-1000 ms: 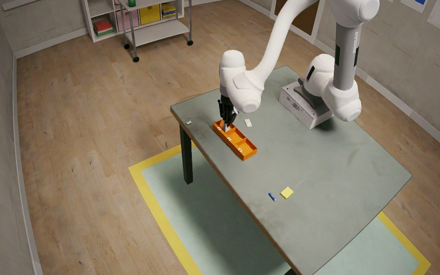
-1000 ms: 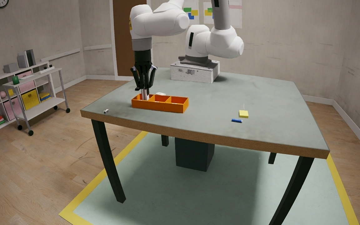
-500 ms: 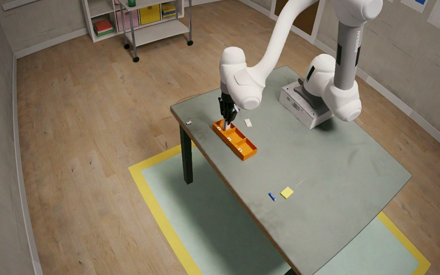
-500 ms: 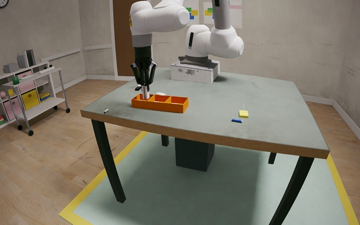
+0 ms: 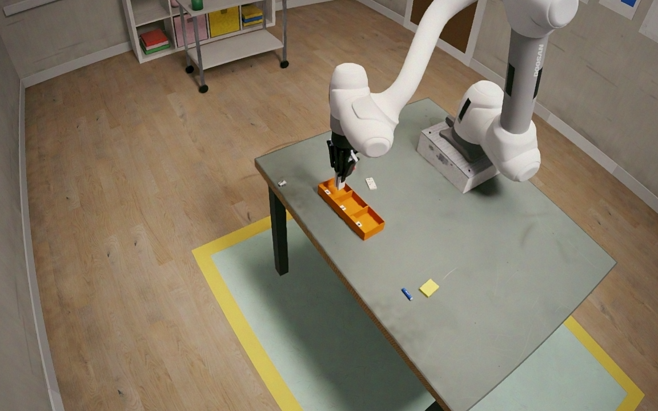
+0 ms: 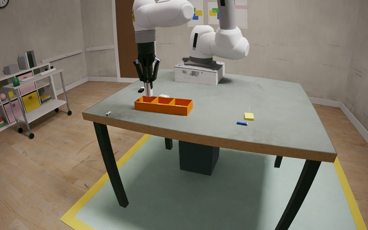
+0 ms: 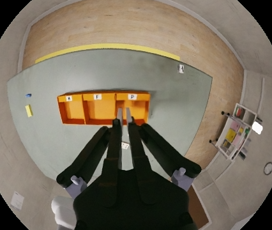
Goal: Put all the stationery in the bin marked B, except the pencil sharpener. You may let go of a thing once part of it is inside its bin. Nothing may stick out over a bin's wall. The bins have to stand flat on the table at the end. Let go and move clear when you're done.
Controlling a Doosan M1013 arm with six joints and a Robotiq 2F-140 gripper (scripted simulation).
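Now: the orange bin 70 mm to the left of my hand and 70 mm below it. The rest, counted from my hand: white pencil sharpener: 130 mm ahead, 150 mm to the right, 80 mm below; red piece: 120 mm behind, 90 mm to the right, 90 mm below; flat white piece: 140 mm behind, 90 mm below.
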